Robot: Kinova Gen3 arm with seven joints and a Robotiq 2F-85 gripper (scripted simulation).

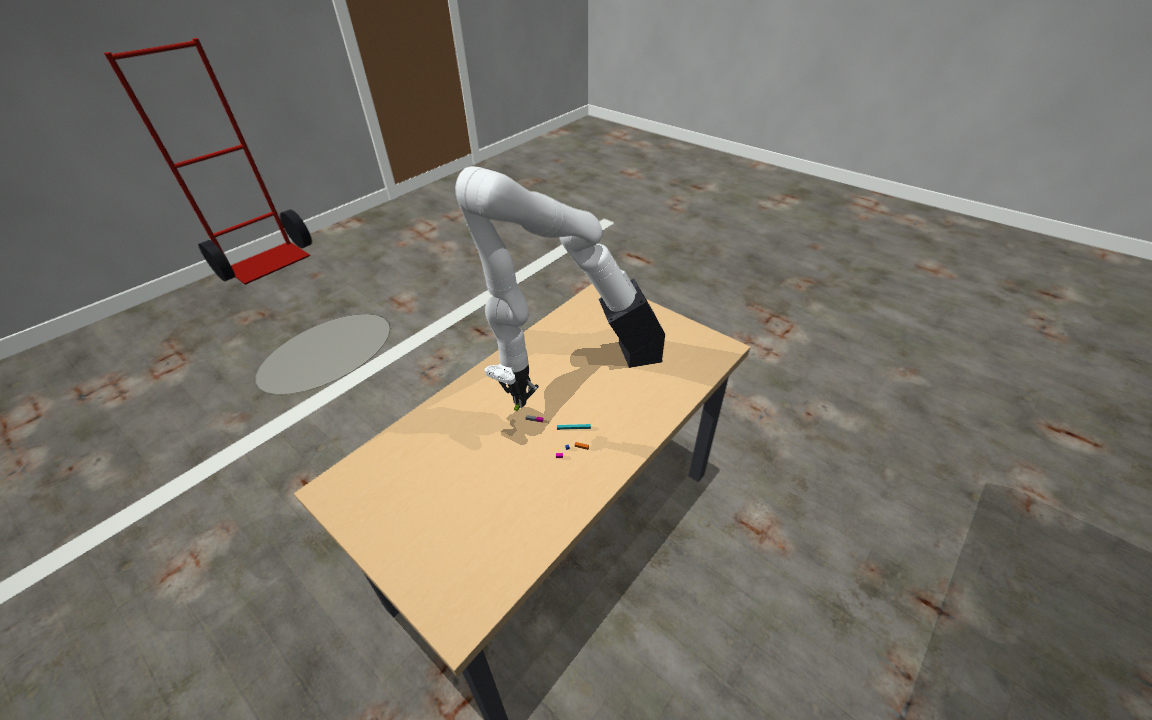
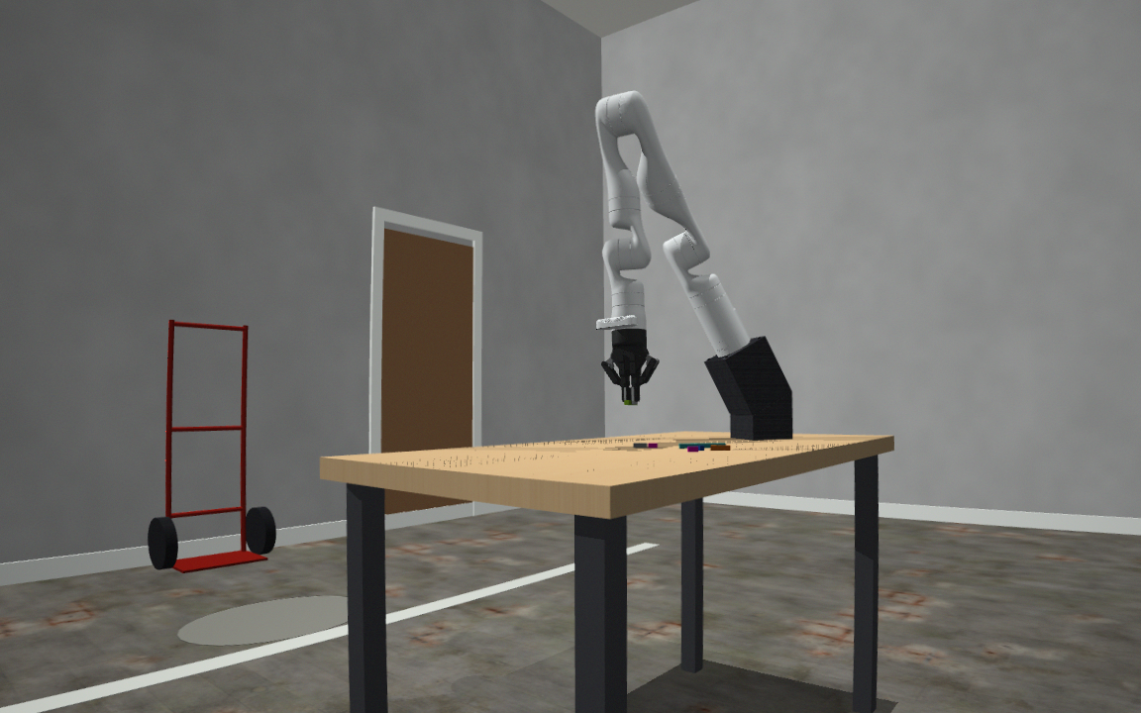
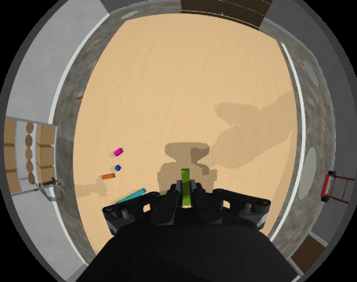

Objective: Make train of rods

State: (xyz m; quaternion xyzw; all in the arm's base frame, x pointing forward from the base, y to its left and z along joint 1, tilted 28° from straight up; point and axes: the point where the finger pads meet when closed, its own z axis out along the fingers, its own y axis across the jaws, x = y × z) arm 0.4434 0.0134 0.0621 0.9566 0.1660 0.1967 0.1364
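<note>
Now: the grey rod 11 cm below my hand and 4 cm behind it. Round my hand: turquoise rod 12 cm to the left, 11 cm below, 10 cm behind; lime rod 1 cm below; blue rod 15 cm to the left, 11 cm below, 3 cm behind.
</note>
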